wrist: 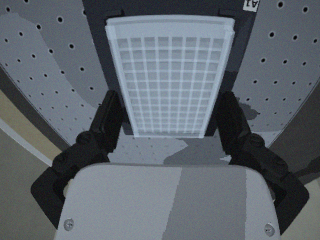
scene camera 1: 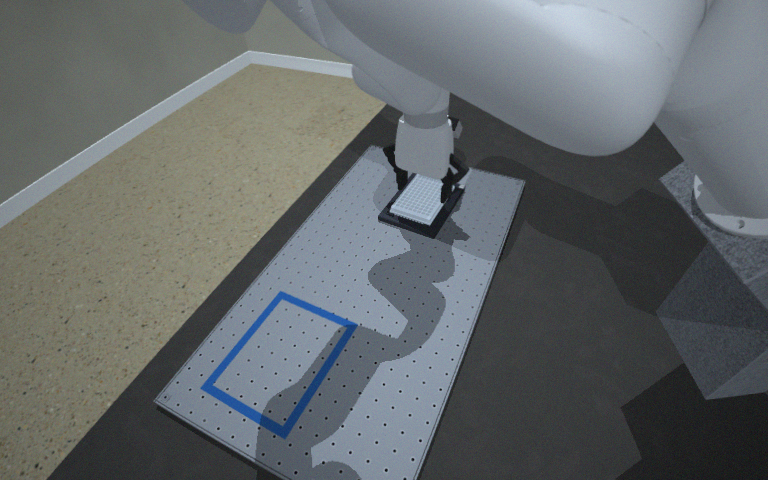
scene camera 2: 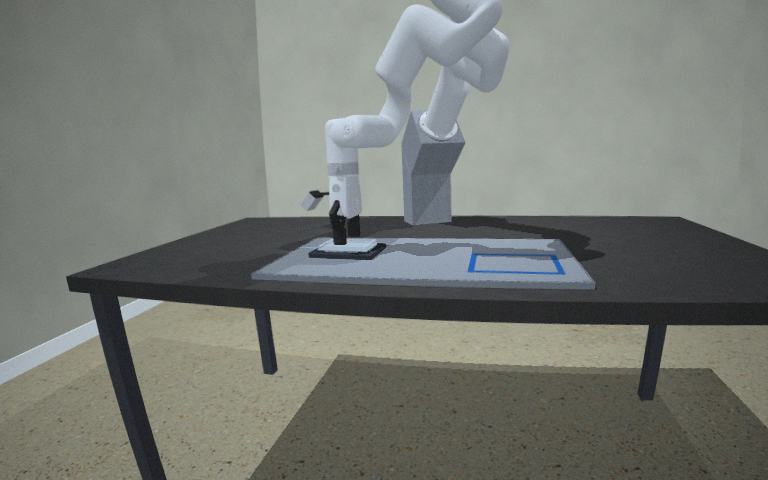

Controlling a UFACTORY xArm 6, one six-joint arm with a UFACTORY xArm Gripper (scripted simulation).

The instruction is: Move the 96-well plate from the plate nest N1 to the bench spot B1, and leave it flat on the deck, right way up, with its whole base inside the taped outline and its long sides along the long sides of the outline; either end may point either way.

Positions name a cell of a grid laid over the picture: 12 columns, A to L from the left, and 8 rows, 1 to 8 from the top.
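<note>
A white 96-well plate (scene camera 1: G4) is part of the scene, and the wrist view shows the plate as well (wrist: F4). With it there is the gripper (scene camera 2: F5).
</note>
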